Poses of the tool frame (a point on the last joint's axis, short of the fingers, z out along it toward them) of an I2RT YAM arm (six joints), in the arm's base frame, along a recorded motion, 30 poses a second.
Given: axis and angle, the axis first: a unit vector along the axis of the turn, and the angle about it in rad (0 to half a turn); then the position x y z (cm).
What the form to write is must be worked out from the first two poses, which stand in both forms.
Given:
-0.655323 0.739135 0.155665 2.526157 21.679 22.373 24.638
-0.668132 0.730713 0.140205 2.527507 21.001 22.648 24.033
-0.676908 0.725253 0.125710 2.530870 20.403 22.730 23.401
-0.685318 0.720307 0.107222 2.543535 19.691 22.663 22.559
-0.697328 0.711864 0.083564 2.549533 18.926 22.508 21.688
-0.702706 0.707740 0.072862 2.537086 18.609 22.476 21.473
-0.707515 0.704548 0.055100 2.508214 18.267 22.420 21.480
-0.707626 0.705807 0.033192 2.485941 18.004 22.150 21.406
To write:
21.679 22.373 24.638 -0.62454 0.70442 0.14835 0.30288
21.001 22.648 24.033 -0.63688 0.69654 0.13365 0.30224
20.403 22.730 23.401 -0.64559 0.69170 0.11989 0.30064
19.691 22.663 22.559 -0.65491 0.68834 0.10246 0.29459
18.926 22.508 21.688 -0.66700 0.68090 0.07993 0.29173
18.609 22.476 21.473 -0.67085 0.67566 0.06956 0.29767
18.267 22.420 21.480 -0.67233 0.66951 0.05236 0.31142
18.004 22.150 21.406 -0.66994 0.66822 0.03142 0.32199

